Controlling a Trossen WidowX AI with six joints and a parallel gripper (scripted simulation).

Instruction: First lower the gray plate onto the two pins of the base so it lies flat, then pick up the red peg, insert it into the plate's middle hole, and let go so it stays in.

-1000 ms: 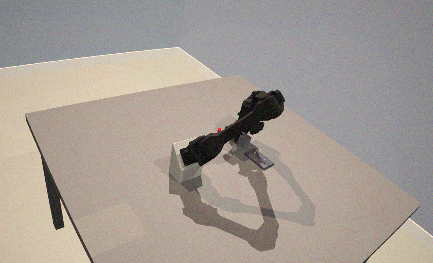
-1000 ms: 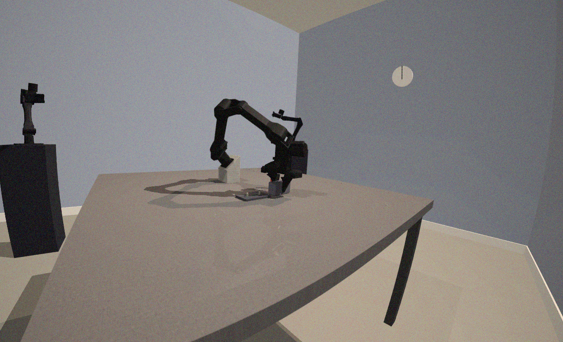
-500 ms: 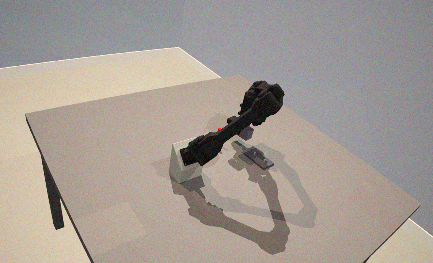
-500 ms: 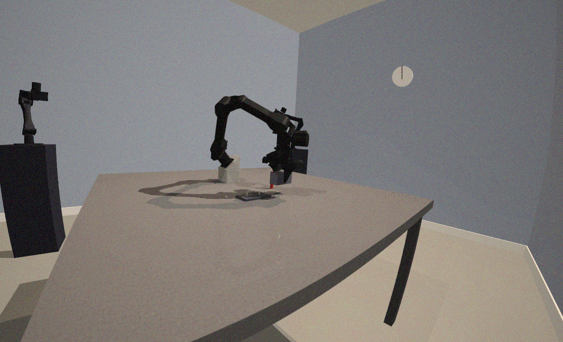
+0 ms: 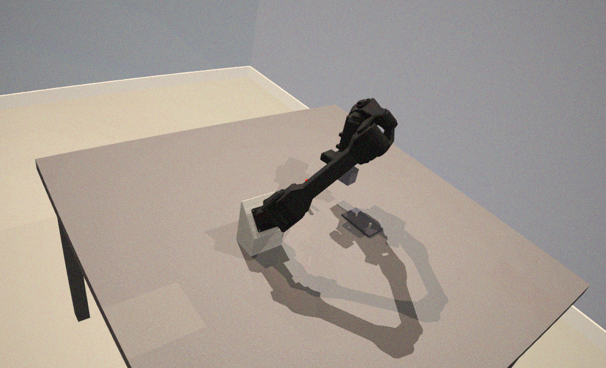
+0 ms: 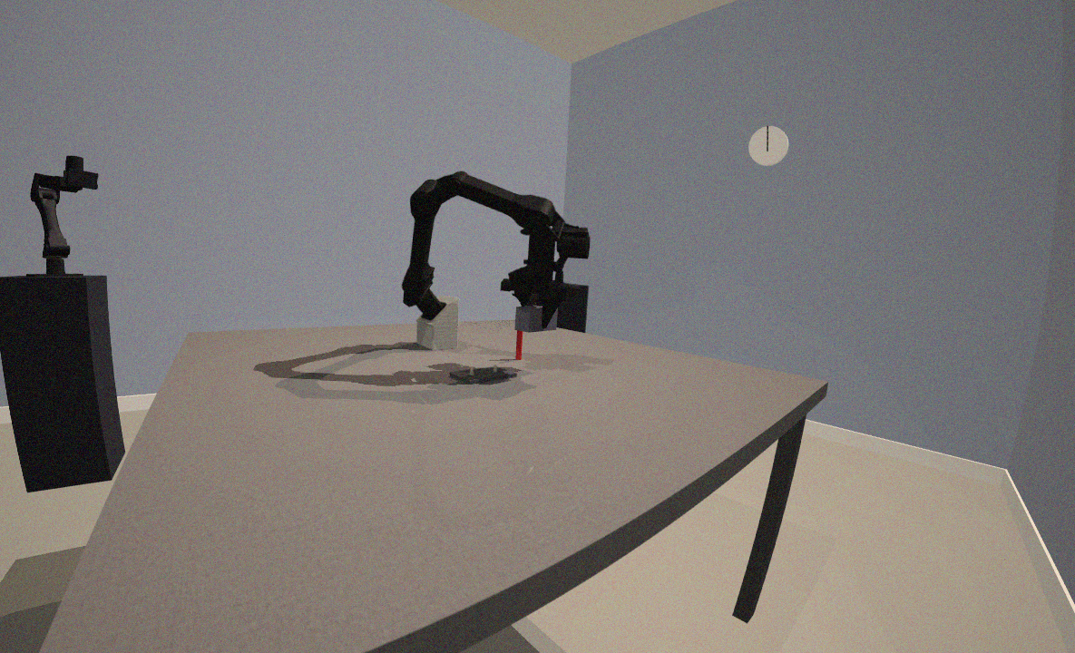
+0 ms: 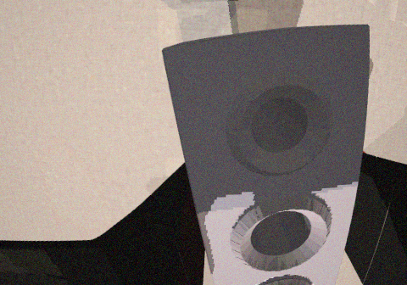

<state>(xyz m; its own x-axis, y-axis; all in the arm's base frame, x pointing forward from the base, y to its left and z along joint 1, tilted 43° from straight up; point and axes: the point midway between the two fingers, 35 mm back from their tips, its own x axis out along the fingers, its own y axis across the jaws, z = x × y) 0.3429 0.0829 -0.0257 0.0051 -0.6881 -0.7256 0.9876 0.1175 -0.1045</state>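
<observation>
Now: gripper tip 14 cm to the left of the dark base and 9 cm above it. Round my gripper tip: red peg 10 cm behind, 4 cm to the left, 6 cm below; gray plate 3 cm above.
</observation>
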